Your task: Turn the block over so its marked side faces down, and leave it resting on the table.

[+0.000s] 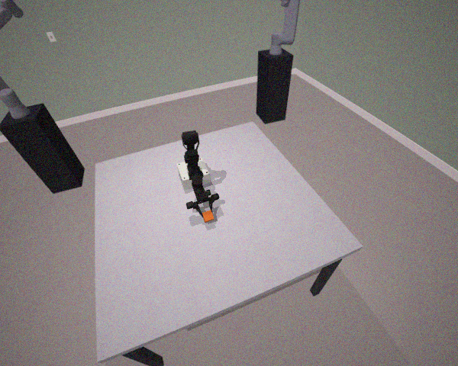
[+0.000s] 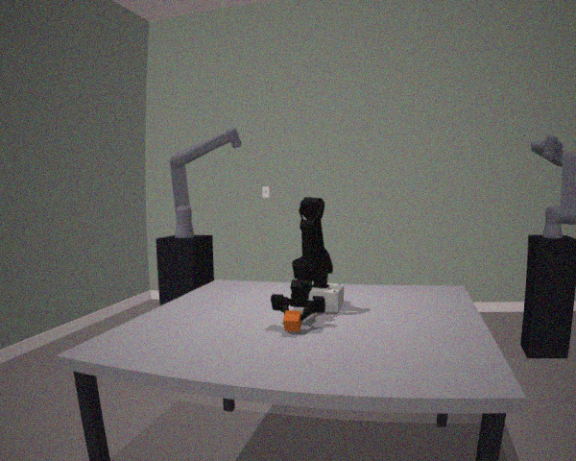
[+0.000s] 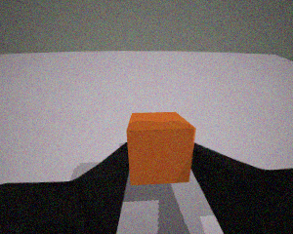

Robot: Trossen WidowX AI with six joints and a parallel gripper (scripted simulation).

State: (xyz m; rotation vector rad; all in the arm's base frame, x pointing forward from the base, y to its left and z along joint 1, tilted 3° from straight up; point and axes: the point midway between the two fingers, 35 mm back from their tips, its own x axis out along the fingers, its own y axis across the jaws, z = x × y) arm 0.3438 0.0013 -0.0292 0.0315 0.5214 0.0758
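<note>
Now: the orange block 10 mm below my gripper tip.
</note>
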